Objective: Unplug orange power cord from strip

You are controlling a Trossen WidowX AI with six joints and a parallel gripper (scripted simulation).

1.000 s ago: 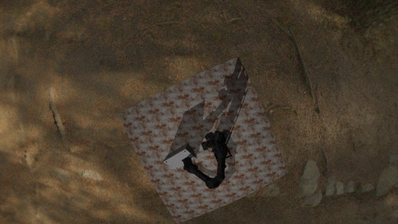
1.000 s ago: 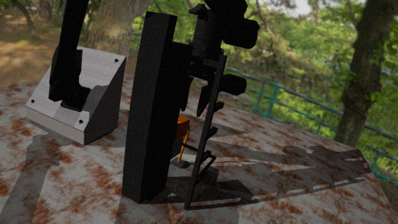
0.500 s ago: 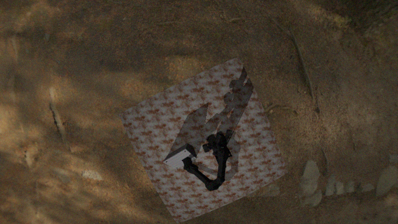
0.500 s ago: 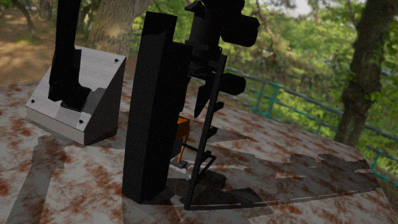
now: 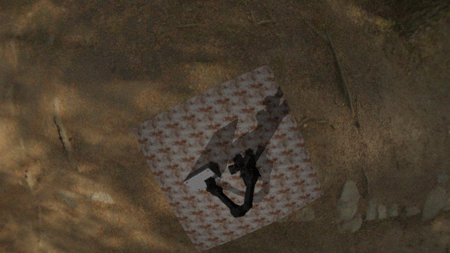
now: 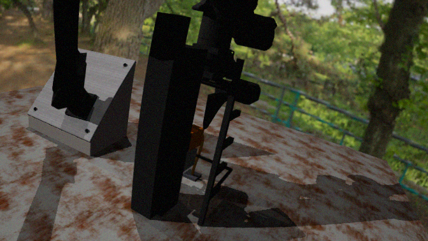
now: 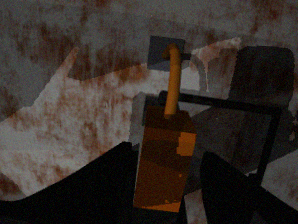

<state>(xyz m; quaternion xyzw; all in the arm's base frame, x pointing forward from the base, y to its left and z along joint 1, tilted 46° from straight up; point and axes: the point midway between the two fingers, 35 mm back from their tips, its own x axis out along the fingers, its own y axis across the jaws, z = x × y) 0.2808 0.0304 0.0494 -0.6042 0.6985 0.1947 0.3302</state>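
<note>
The orange plug is 30 mm to the right of my gripper tip and 10 mm below it.
</note>
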